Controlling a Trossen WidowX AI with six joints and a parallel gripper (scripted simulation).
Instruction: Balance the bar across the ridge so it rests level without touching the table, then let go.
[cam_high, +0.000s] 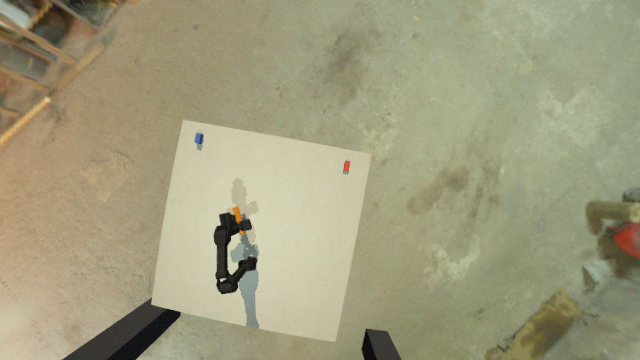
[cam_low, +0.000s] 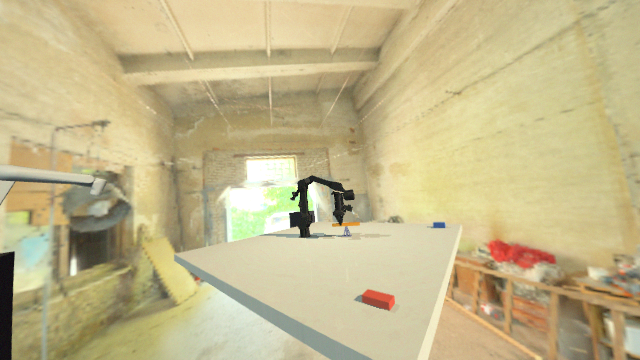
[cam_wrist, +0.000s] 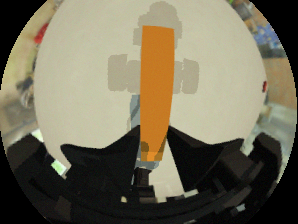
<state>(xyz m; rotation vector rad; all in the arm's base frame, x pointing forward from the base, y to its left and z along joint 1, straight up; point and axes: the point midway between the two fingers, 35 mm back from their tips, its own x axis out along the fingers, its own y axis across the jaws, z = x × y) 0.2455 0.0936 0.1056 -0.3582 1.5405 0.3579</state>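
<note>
Right now the orange bar is 30 mm ahead of my gripper tip and 10 mm to the left of it. Round my gripper tip: red block: 590 mm to the right, 490 mm ahead, 60 mm below; then blue block: 490 mm ahead, 410 mm to the left, 50 mm below.
</note>
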